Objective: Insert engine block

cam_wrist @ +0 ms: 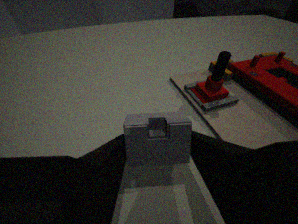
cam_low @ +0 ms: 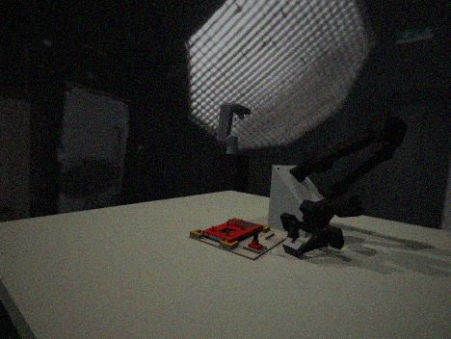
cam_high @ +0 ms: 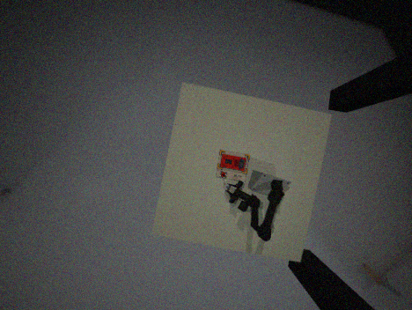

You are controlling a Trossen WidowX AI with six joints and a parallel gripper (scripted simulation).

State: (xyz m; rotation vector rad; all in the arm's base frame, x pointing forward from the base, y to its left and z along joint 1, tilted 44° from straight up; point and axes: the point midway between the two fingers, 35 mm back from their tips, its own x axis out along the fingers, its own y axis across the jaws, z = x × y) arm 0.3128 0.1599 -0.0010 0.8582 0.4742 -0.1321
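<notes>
My gripper tip is 10 mm below the engine block.
</notes>
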